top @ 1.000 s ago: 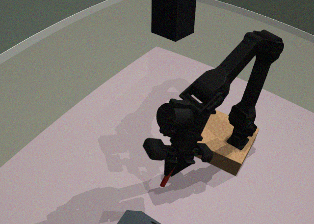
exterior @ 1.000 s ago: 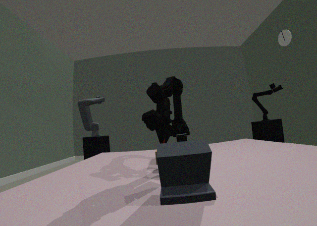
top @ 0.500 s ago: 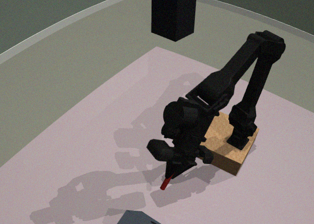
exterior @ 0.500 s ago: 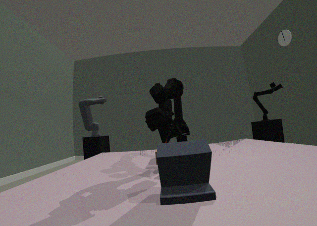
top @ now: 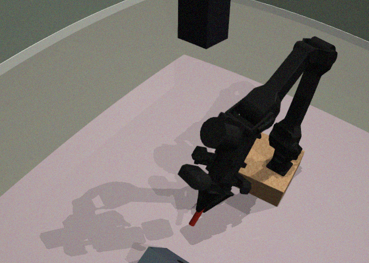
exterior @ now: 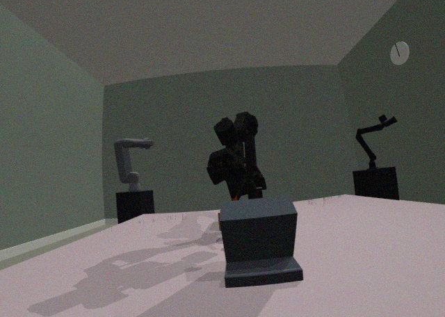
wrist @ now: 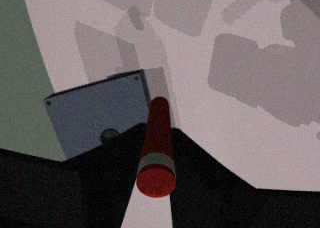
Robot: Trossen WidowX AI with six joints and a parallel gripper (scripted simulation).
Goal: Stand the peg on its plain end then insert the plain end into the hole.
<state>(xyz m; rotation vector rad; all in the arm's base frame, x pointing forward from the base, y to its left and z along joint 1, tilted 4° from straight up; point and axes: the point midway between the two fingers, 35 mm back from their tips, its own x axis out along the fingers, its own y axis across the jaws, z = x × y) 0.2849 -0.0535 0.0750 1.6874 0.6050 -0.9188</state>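
The sloped panel lies 140 mm ahead of my gripper tip, 50 mm to the left of it and 50 mm below it. Also, from my gripper tip: red peg: 10 mm behind, 10 mm above.
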